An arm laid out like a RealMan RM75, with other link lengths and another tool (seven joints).
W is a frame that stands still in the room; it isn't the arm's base.
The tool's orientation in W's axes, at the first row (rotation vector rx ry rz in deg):
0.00, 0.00, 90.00
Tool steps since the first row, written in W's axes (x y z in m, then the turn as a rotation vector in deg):
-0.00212, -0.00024, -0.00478, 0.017, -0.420, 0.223
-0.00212, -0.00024, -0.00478, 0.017, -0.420, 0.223
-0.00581, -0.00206, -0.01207, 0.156, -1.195, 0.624
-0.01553, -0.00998, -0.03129, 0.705, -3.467, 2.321
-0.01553, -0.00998, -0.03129, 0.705, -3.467, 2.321
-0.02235, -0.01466, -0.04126, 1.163, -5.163, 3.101
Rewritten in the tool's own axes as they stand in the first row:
-0.00024, 0.00212, -0.00478, -0.420, -0.017, 0.223
-0.00024, 0.00212, -0.00478, -0.420, -0.017, 0.223
-0.00206, 0.00581, -0.01207, -1.195, -0.156, 0.624
-0.00998, 0.01553, -0.03129, -3.467, -0.705, 2.321
-0.00998, 0.01553, -0.03129, -3.467, -0.705, 2.321
-0.01466, 0.02235, -0.04126, -5.163, -1.163, 3.101

